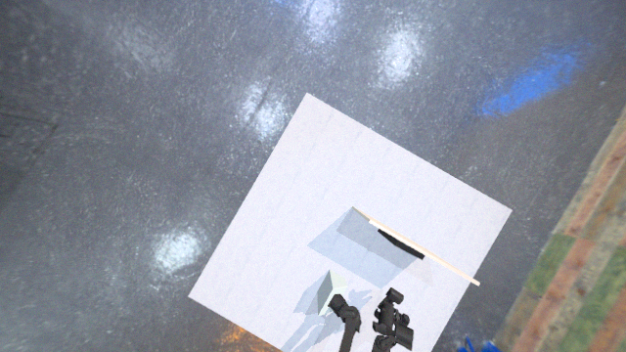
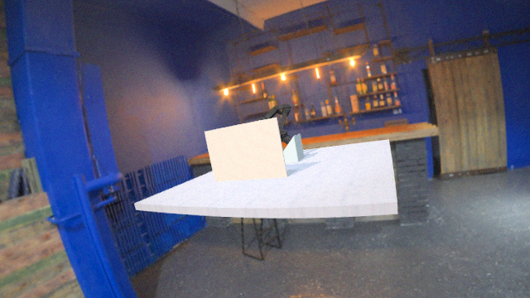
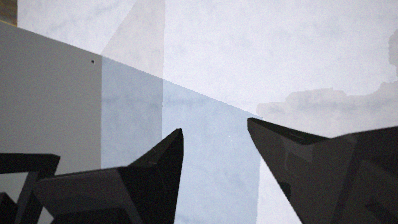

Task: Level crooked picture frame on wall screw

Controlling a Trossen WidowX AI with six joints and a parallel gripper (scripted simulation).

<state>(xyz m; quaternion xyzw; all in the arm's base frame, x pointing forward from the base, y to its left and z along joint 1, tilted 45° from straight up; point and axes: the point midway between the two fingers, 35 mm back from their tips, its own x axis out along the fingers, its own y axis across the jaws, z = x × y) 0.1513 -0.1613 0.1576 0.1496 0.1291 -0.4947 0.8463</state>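
Right now the dark picture frame is 250 mm ahead of my gripper tip, 150 mm to the left of it and 80 mm above it. Round my gripper tip: cream wall panel: 260 mm ahead, 140 mm to the left, 70 mm above.
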